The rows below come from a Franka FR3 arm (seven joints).
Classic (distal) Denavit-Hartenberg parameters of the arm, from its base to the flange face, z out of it. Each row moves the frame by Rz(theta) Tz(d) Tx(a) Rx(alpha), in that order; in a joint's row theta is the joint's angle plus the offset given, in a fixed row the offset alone. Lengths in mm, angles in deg.
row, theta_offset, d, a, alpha
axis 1, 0.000, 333.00, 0.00, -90.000
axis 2, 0.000, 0.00, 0.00, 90.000
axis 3, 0.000, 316.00, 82.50, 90.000
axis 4, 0.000, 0.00, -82.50, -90.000
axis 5, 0.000, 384.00, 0.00, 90.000
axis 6, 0.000, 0.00, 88.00, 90.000
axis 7, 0.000, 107.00, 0.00, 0.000
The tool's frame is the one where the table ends.
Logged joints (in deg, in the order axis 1, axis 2, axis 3, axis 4, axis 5, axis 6, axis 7), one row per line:
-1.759, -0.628, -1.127, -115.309, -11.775, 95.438, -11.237
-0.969, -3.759, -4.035, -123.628, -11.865, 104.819, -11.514
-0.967, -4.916, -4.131, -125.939, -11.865, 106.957, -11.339
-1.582, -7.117, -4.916, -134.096, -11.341, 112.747, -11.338
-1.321, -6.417, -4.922, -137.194, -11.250, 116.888, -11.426
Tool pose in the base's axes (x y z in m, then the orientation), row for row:
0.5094, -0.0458, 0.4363, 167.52, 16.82, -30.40
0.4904, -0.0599, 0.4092, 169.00, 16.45, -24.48
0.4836, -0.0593, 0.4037, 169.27, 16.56, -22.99
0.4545, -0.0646, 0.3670, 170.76, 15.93, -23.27
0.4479, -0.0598, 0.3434, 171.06, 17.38, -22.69
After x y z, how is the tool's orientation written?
As a rotation vector, in degrees.
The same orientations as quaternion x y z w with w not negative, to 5 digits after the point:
0.97620, 0.09802, -0.17715, 0.07772
0.98244, 0.09563, -0.14231, 0.07364
0.98365, 0.09623, -0.13360, 0.07302
0.98483, 0.09187, -0.13421, 0.06041
0.98471, 0.10005, -0.13061, 0.05729

